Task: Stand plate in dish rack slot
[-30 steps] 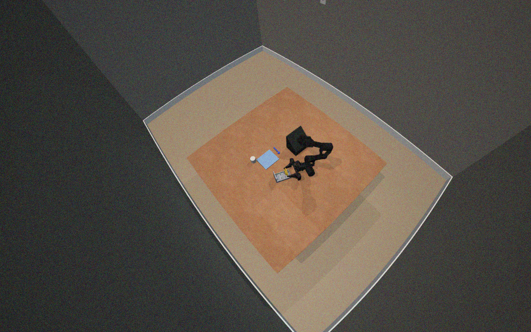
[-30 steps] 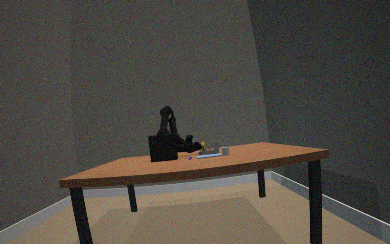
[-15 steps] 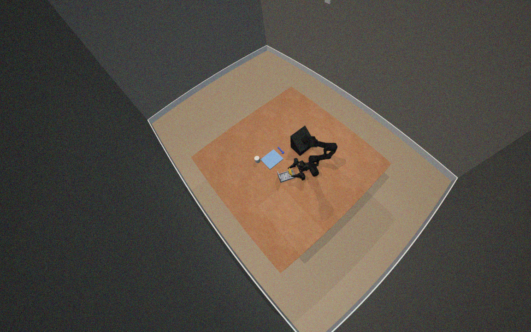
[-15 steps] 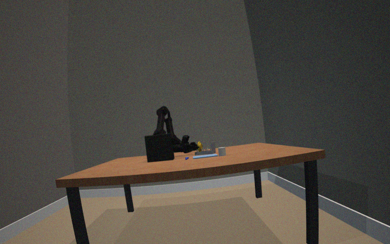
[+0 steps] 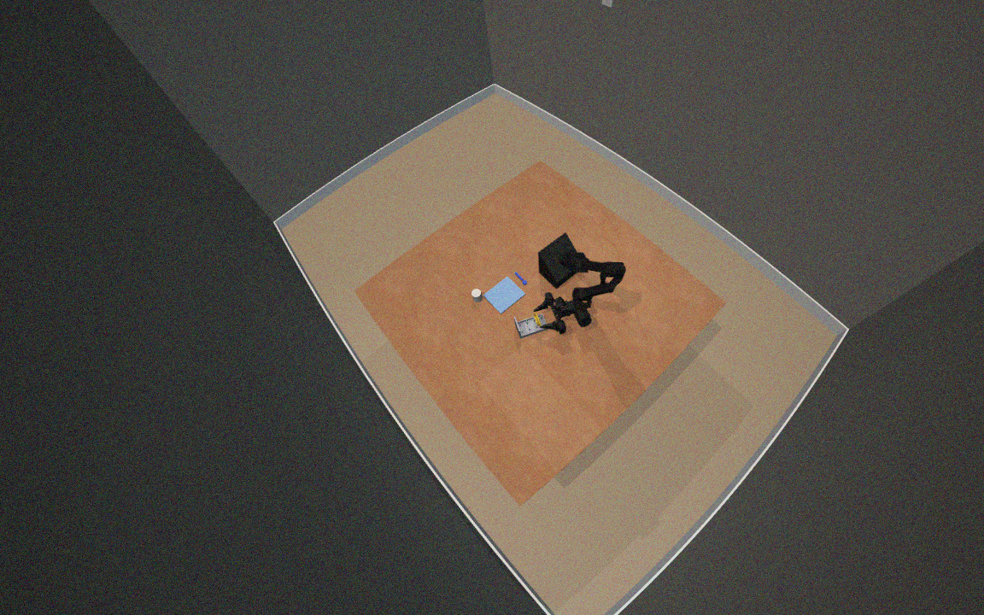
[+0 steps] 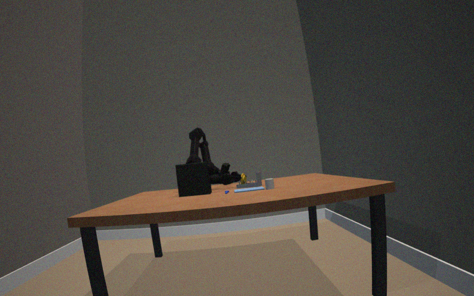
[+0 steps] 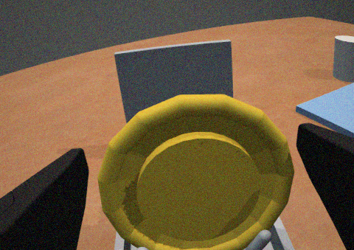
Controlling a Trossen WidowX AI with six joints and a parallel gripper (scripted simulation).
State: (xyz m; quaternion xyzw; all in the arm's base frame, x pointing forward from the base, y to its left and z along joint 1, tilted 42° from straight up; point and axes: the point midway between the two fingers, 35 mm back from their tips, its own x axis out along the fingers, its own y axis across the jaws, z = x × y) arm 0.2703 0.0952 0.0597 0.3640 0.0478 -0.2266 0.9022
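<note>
My gripper tip is 10 mm above the yellow plate. From my gripper tip the other things lie so: white cup 300 mm to the right, 90 mm ahead, 40 mm below; then blue object 210 mm to the right, 120 mm behind, 60 mm below; then grey dish rack 40 mm below, 20 mm ahead, 10 mm to the right.
</note>
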